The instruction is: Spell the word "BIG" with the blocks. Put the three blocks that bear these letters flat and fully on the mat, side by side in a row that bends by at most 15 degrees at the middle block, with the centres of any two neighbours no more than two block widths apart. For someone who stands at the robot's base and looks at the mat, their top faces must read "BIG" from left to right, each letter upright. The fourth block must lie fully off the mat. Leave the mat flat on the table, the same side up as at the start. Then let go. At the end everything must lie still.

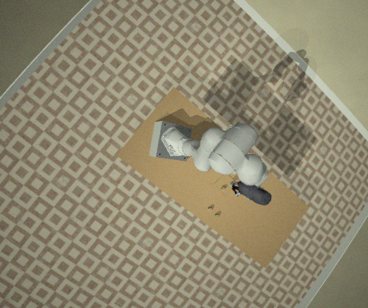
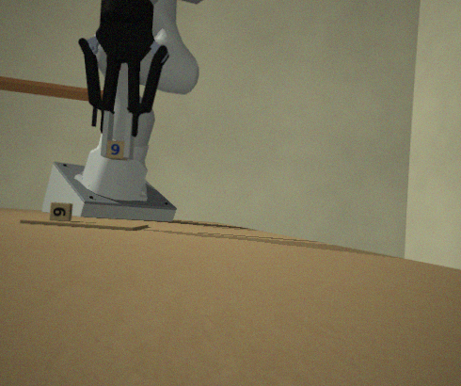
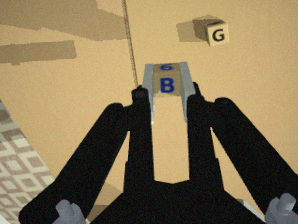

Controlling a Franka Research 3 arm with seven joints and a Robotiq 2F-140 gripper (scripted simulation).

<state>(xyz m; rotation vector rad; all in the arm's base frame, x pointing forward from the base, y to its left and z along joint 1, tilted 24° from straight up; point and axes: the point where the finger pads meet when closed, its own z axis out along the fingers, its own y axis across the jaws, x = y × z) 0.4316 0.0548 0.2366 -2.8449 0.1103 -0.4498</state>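
Right now the thin mat is 13 cm below my hand, 2 cm to the right of it and 1 cm ahead of it.
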